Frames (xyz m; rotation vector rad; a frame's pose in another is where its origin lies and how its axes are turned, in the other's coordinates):
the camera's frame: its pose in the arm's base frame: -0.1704 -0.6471 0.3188 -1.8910 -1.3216 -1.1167
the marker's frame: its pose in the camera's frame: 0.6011 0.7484 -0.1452 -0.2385 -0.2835 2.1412
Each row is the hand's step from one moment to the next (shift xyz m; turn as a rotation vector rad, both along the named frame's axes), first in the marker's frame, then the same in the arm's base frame.
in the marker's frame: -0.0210 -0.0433 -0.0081 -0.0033 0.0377 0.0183
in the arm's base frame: 0.0160 0.0248 0.0389 -0.0269 -0.0010 -0.0323
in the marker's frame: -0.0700 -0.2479 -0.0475 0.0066 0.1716 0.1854
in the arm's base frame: 0.1255 0.1113 0.2011 -0.0929 0.0530 -0.2290
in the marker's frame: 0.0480 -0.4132 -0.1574 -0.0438 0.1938 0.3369
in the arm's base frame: 0.3088 0.0338 0.3183 -0.1209 0.1783 -0.3264
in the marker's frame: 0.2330 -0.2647 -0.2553 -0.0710 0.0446 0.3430
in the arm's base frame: 0.3116 -0.2051 0.2245 -0.0302 0.2604 -0.2365
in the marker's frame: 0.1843 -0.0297 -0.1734 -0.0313 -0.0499 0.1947
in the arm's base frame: 0.1204 -0.2168 0.0583 0.0434 0.1736 -0.0968
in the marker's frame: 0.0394 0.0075 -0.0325 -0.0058 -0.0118 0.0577
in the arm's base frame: 0.0164 -0.0489 0.0016 0.0130 0.0481 -0.0318
